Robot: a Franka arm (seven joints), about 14 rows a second.
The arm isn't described. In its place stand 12 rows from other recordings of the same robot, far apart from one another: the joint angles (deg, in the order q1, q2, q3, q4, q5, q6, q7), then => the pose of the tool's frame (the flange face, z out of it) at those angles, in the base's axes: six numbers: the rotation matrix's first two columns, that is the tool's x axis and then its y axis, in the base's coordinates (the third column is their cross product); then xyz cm.
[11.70, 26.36, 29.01, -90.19, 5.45, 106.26, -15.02] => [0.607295, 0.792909, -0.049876, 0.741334, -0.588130, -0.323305, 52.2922, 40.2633, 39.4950]
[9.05, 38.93, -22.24, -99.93, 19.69, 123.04, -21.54] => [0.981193, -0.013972, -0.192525, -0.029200, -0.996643, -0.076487, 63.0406, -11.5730, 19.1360]
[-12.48, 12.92, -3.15, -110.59, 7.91, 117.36, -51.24] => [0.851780, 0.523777, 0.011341, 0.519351, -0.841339, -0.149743, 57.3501, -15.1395, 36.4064]
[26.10, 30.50, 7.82, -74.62, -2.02, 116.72, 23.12] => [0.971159, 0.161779, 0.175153, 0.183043, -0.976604, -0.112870, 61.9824, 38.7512, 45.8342]
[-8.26, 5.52, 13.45, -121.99, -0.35, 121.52, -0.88] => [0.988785, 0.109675, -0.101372, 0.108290, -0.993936, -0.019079, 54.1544, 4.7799, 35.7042]
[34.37, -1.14, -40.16, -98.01, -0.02, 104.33, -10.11] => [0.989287, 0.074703, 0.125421, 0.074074, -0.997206, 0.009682, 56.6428, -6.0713, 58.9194]
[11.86, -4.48, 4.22, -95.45, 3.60, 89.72, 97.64] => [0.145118, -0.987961, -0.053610, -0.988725, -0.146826, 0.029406, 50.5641, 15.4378, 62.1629]
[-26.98, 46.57, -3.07, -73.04, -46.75, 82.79, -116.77] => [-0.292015, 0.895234, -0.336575, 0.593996, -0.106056, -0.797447, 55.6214, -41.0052, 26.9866]
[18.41, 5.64, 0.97, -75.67, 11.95, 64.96, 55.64] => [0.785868, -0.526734, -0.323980, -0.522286, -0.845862, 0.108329, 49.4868, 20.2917, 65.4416]
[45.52, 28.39, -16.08, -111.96, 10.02, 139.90, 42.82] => [0.944567, -0.327329, 0.025492, -0.327440, -0.944872, 0.000172, 53.6901, 31.0969, 23.2152]
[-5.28, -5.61, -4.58, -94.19, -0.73, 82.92, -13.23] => [0.993480, 0.059200, -0.097436, 0.057730, -0.998173, -0.017842, 50.2006, -9.0940, 63.2215]
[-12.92, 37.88, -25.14, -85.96, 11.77, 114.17, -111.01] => [0.315382, 0.947925, -0.044418, 0.939465, -0.318489, -0.126374, 58.3959, -37.8479, 29.8170]
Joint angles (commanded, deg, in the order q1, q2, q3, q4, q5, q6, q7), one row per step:
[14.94, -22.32, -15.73, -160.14, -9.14, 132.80, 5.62]
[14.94, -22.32, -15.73, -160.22, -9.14, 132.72, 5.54]
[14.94, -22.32, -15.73, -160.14, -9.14, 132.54, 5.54]
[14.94, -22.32, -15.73, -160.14, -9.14, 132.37, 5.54]
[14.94, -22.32, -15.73, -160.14, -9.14, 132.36, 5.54]
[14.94, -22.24, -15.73, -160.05, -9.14, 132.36, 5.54]
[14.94, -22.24, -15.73, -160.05, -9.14, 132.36, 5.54]
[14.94, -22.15, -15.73, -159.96, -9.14, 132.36, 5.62]
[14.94, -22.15, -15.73, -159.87, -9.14, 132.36, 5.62]
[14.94, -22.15, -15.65, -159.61, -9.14, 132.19, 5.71]
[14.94, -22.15, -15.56, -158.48, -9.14, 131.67, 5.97]
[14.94, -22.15, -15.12, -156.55, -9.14, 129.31, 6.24]
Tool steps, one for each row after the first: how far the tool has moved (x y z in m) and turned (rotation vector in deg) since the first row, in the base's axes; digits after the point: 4 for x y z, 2 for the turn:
[-0.0006, 0.0000, -0.0007, 0.00, 0.16, 0.09]
[-0.0005, -0.0001, -0.0004, -0.02, 0.26, 0.08]
[-0.0009, -0.0001, -0.0006, -0.05, 0.43, 0.08]
[-0.0009, -0.0001, -0.0006, -0.05, 0.44, 0.08]
[-0.0004, -0.0002, -0.0005, -0.07, 0.43, 0.07]
[-0.0004, -0.0002, -0.0005, -0.07, 0.43, 0.07]
[0.0001, -0.0003, -0.0004, -0.10, 0.42, -0.02]
[0.0007, -0.0003, 0.0002, -0.10, 0.33, -0.03]
[0.0019, -0.0001, 0.0018, -0.15, 0.23, -0.07]
[0.0077, -0.0004, 0.0090, -0.27, -0.39, -0.37]
[0.0143, 0.0003, 0.0195, -0.73, -0.02, -0.44]

